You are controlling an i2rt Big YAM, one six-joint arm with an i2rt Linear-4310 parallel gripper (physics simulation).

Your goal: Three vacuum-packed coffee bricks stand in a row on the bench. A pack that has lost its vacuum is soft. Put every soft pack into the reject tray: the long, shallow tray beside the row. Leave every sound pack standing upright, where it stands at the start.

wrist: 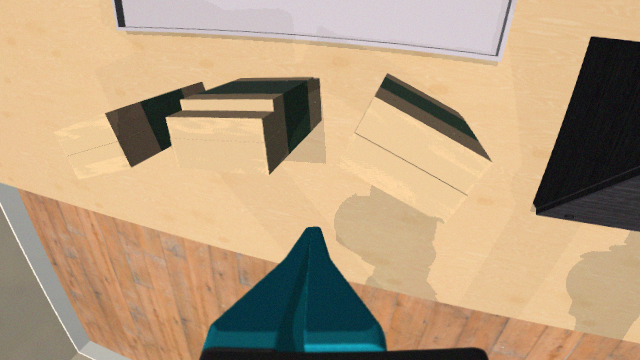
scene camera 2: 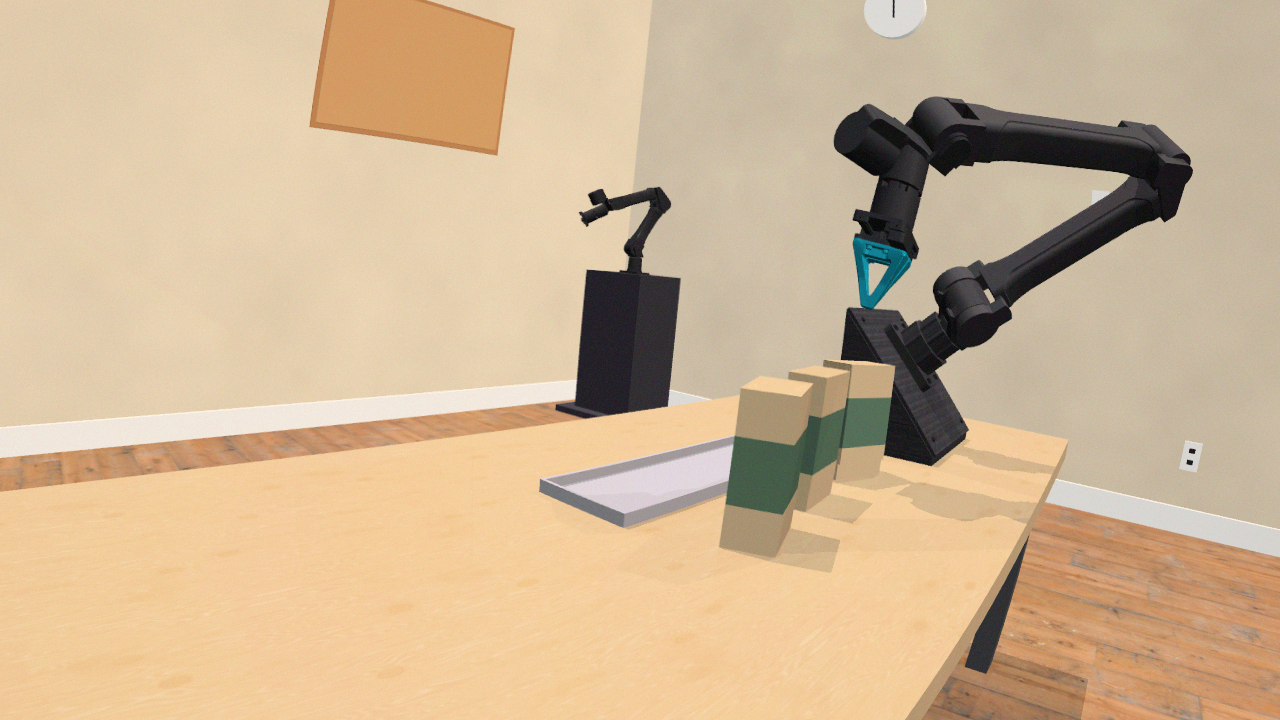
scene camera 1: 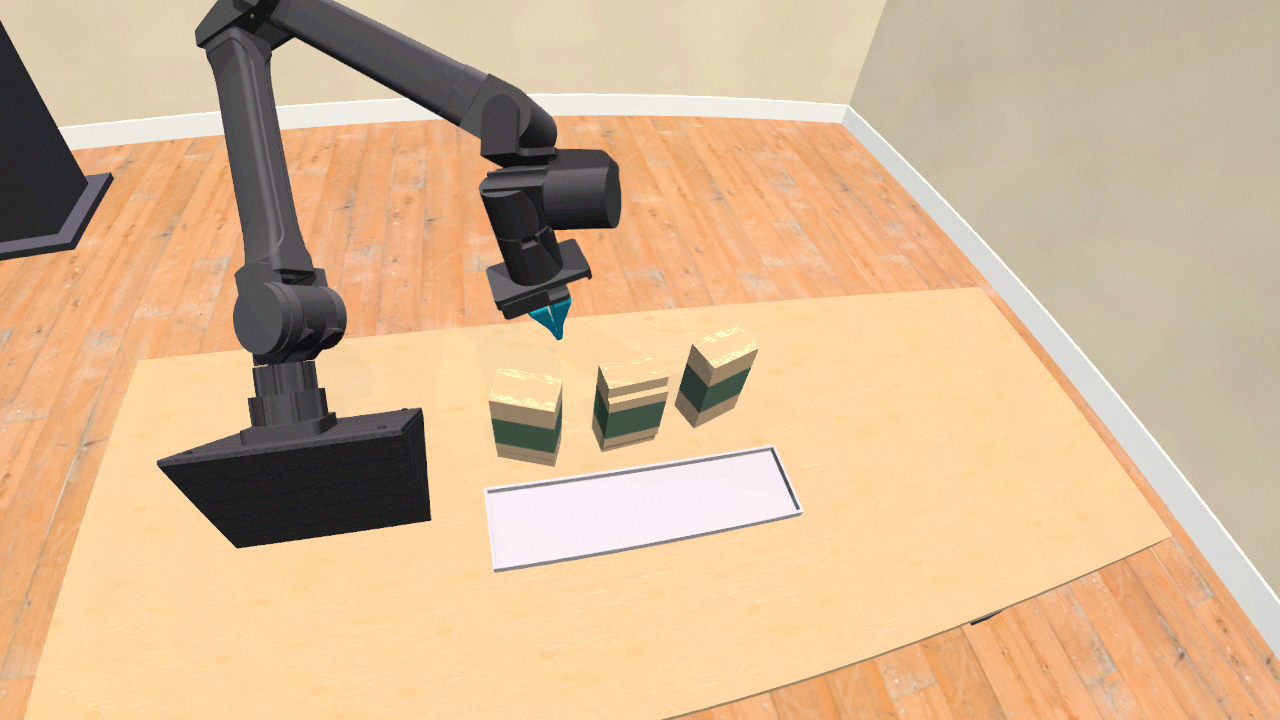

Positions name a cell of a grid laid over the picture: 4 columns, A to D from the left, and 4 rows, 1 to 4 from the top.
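My gripper is visible in scene camera 1 (B2), in scene camera 2 (C2) and in the wrist view (B3).
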